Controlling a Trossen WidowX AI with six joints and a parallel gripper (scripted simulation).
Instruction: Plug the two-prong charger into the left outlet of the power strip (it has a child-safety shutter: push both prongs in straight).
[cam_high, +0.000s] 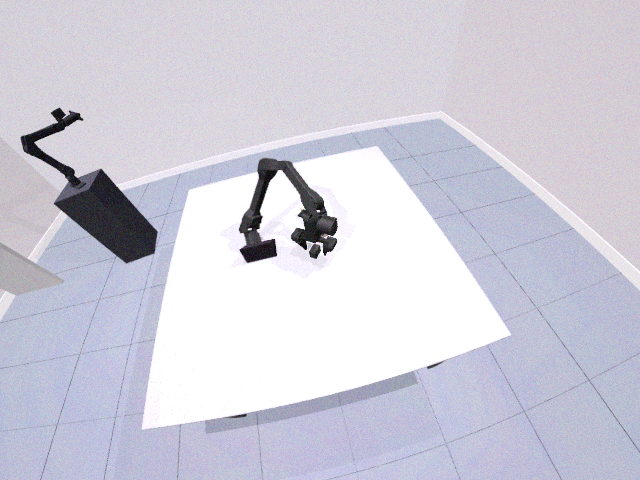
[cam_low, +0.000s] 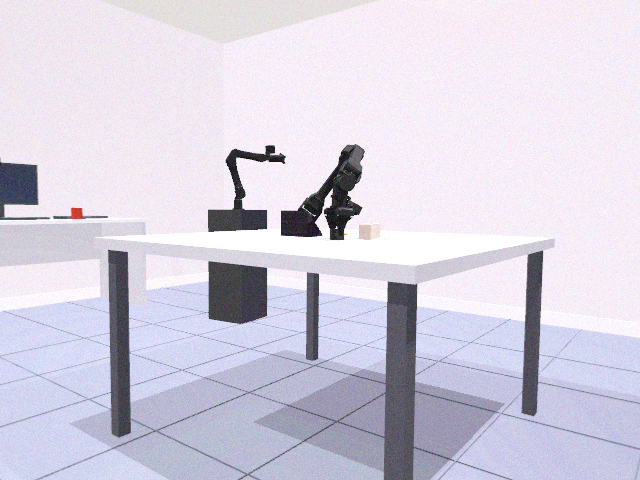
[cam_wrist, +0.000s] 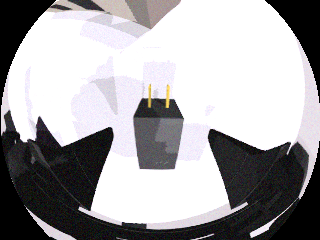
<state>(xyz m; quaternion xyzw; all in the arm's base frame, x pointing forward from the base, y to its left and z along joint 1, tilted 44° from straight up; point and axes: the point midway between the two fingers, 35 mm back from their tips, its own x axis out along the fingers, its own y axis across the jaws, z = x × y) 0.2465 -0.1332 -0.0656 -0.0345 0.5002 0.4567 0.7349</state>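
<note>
My gripper tip is 2 cm to the right of the dark charger and 1 cm short of it.
</note>
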